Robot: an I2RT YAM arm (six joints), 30 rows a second.
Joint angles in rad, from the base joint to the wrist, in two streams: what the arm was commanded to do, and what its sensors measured. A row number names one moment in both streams.
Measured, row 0:
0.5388 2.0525 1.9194 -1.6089 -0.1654 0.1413
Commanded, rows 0 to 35:
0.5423 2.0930 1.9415 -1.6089 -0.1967 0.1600
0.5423 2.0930 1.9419 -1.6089 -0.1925 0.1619
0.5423 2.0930 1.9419 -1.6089 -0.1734 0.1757
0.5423 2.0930 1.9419 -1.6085 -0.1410 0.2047
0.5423 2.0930 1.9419 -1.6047 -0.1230 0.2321
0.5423 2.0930 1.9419 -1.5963 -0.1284 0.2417
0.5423 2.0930 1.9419 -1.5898 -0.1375 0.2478
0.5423 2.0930 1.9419 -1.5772 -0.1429 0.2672
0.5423 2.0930 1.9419 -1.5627 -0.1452 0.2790
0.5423 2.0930 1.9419 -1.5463 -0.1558 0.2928
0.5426 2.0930 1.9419 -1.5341 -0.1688 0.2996
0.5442 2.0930 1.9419 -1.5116 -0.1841 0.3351
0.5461 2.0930 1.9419 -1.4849 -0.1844 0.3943
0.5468 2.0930 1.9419 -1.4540 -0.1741 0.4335
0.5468 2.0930 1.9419 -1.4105 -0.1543 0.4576
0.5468 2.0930 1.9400 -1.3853 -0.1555 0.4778
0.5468 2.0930 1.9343 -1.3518 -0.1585 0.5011
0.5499 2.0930 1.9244 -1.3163 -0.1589 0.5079
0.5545 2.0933 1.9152 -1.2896 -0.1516 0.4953
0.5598 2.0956 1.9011 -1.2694 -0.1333 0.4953
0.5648 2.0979 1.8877 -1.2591 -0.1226 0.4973
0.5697 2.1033 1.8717 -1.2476 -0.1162 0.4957
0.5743 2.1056 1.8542 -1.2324 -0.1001 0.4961
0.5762 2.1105 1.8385 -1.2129 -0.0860 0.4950
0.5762 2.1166 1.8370 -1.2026 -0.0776 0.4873
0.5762 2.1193 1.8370 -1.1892 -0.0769 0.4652
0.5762 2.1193 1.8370 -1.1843 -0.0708 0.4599
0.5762 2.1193 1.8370 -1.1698 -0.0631 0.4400
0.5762 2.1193 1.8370 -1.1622 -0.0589 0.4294
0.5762 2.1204 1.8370 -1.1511 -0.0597 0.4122
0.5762 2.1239 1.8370 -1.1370 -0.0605 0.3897
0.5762 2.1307 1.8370 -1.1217 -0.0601 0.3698
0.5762 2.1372 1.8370 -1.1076 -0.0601 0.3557
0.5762 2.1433 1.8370 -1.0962 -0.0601 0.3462
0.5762 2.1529 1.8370 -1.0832 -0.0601 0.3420
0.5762 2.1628 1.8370 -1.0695 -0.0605 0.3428
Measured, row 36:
0.5755 2.1155 1.8439 -1.0927 -0.0814 0.3885
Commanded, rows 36 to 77:
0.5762 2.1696 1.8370 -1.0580 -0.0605 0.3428
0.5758 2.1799 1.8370 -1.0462 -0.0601 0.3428
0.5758 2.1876 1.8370 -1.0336 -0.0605 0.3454
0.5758 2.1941 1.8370 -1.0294 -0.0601 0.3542
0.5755 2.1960 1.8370 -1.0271 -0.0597 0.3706
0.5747 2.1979 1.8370 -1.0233 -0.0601 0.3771
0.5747 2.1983 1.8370 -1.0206 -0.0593 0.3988
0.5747 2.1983 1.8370 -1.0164 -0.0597 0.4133
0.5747 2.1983 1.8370 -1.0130 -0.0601 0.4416
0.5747 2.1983 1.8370 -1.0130 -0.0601 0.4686
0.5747 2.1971 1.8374 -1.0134 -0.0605 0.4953
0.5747 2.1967 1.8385 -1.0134 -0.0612 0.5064
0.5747 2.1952 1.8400 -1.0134 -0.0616 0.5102
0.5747 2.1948 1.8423 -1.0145 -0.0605 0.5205
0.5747 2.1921 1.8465 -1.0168 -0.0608 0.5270
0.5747 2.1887 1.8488 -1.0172 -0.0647 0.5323
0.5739 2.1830 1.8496 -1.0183 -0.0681 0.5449
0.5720 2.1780 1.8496 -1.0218 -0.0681 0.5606
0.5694 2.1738 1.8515 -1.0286 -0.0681 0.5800
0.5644 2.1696 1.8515 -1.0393 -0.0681 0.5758
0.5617 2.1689 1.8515 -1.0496 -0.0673 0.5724
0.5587 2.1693 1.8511 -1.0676 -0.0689 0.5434
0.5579 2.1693 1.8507 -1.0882 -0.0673 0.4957
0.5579 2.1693 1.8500 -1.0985 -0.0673 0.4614
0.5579 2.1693 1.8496 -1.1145 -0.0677 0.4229
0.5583 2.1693 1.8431 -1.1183 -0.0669 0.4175
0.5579 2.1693 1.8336 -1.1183 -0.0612 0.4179
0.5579 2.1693 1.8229 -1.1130 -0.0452 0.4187
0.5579 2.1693 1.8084 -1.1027 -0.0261 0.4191
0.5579 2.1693 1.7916 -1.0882 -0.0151 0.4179
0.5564 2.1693 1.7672 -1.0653 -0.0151 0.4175
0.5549 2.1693 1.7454 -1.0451 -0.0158 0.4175
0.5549 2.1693 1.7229 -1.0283 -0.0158 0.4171
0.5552 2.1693 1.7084 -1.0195 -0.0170 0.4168
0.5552 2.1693 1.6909 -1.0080 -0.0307 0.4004
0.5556 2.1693 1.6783 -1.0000 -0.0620 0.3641
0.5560 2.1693 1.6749 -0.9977 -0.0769 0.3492
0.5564 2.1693 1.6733 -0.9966 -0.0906 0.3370
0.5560 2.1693 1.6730 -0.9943 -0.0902 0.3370
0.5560 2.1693 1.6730 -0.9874 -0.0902 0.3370
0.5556 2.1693 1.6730 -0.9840 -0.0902 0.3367
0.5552 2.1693 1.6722 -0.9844 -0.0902 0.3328
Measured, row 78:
0.5602 2.1868 1.6848 -0.9913 -0.0692 0.3618
